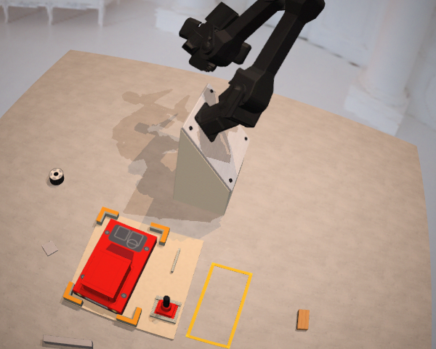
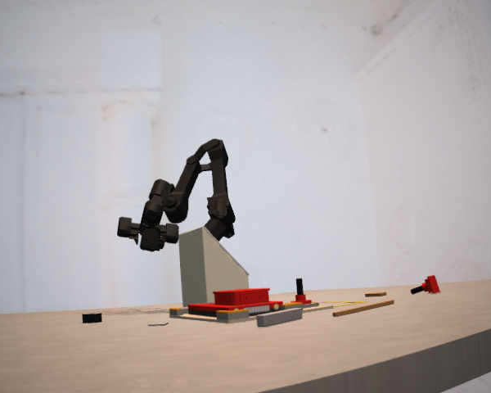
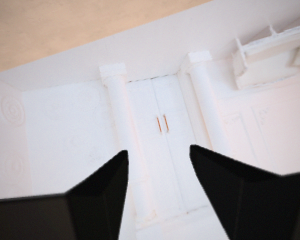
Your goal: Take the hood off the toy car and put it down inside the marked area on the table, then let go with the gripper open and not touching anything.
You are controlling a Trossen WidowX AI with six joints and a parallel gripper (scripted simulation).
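Now: gripper tip 680 mm short of the hood, 160 mm above it and 10 mm to the right of it. The rest, counted from my gripper tip: black wheel 480 mm ahead, 240 mm to the right, 190 mm below; then orange block 610 mm ahead, 400 mm to the left, 200 mm below; then grey bar 840 mm ahead, 190 mm below, 10 mm to the right.
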